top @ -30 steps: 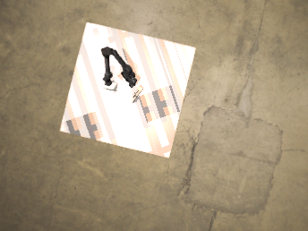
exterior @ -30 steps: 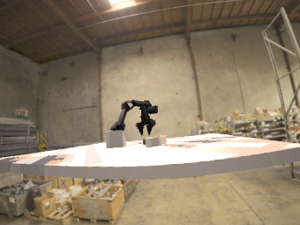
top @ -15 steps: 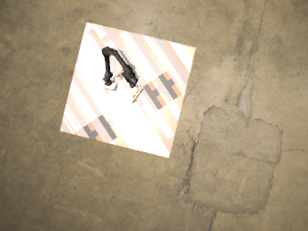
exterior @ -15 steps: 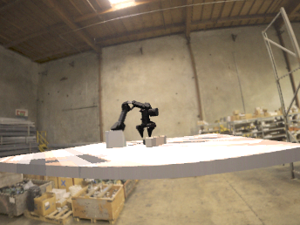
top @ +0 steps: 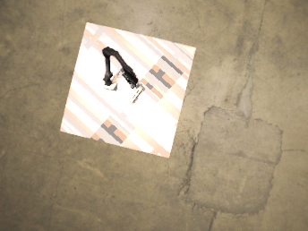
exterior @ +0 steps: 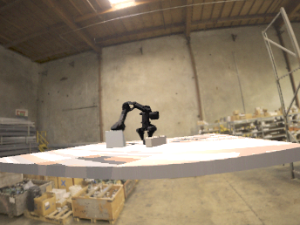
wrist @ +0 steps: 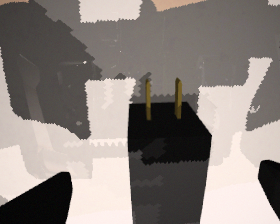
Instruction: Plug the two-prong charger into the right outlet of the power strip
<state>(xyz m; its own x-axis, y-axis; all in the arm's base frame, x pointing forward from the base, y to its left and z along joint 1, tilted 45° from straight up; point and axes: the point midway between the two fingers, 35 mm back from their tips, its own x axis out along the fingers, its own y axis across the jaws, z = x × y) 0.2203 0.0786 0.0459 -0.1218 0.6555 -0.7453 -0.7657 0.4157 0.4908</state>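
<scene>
Right now my gripper tip is 20 mm to the right of the two-prong charger, 10 mm short of it and 10 mm above it.
</scene>
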